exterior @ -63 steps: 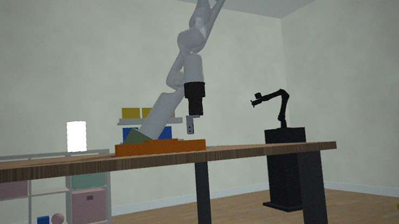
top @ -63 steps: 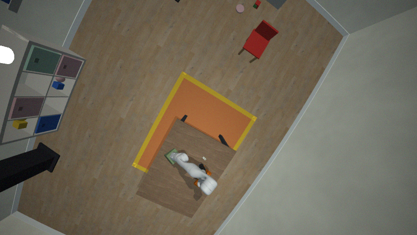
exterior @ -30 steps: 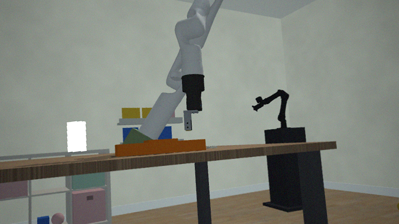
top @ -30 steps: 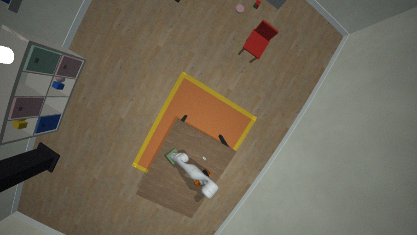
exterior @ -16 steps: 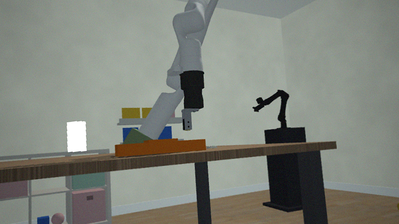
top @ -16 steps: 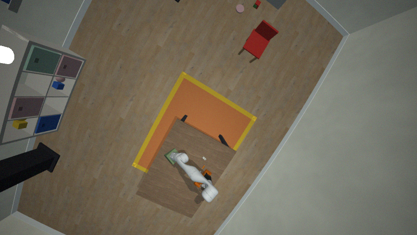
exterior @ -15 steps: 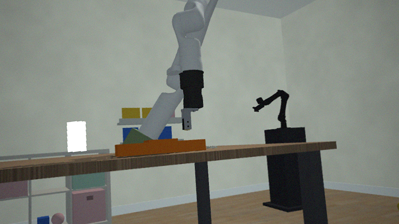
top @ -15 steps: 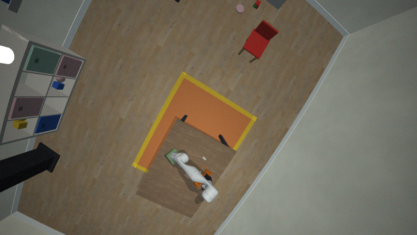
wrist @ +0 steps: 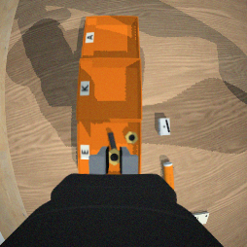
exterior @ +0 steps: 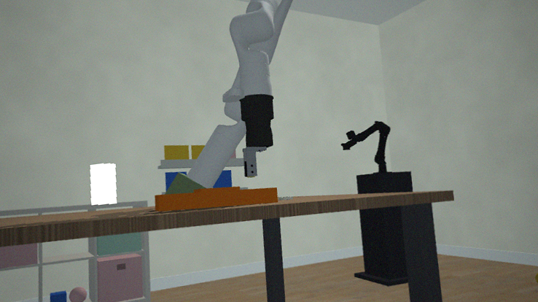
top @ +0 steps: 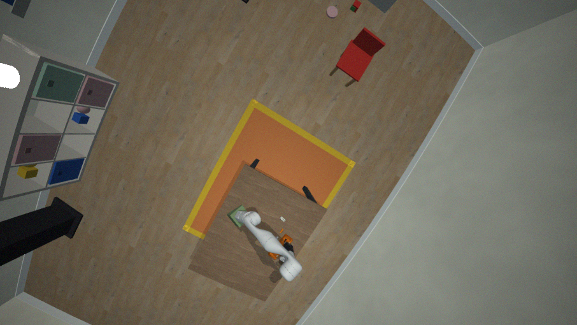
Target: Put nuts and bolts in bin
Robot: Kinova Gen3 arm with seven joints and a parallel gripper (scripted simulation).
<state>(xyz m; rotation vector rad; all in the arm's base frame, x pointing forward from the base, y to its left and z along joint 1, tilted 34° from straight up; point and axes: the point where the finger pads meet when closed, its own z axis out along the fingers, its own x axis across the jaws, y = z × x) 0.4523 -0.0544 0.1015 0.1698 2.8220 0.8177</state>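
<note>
The dark bolt lies 70 mm below my hand. Round my hand: orange marker 80 mm behind, 50 mm to the left, 70 mm below; then orange bin 80 mm to the right, 60 mm below; then white sharpener-like piece 80 mm behind, 30 mm to the right, 70 mm below.
</note>
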